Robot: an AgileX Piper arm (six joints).
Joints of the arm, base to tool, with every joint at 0 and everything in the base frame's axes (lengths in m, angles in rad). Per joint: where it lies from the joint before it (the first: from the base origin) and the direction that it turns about. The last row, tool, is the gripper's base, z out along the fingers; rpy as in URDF.
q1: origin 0 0 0.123 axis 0 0 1
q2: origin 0 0 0 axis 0 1 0
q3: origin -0.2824 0 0.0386 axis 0 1 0
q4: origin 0.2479 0 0.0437 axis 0.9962 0 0.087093
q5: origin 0 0 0 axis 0 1 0
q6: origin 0.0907 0 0.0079 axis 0.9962 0 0.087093
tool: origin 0 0 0 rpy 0 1.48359 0
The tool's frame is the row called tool.
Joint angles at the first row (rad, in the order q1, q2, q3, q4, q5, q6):
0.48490 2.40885 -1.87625 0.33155 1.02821 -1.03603
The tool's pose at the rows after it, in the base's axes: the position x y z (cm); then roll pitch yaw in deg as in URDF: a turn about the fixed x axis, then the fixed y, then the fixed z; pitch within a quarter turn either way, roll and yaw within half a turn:
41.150 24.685 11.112 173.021 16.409 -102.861
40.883 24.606 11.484 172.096 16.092 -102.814
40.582 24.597 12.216 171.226 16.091 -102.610
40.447 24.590 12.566 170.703 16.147 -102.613
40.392 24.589 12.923 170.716 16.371 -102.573
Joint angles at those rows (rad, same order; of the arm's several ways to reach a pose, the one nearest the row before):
0.48491 2.40231 -1.87519 0.34084 1.06177 -1.03602
0.48490 2.39185 -1.86993 0.34392 1.08361 -1.03603
0.48588 2.37551 -1.86768 0.35019 1.11074 -1.03708
0.48588 2.36831 -1.86761 0.35508 1.12478 -1.03711
0.48588 2.36075 -1.86736 0.35743 1.12970 -1.03711

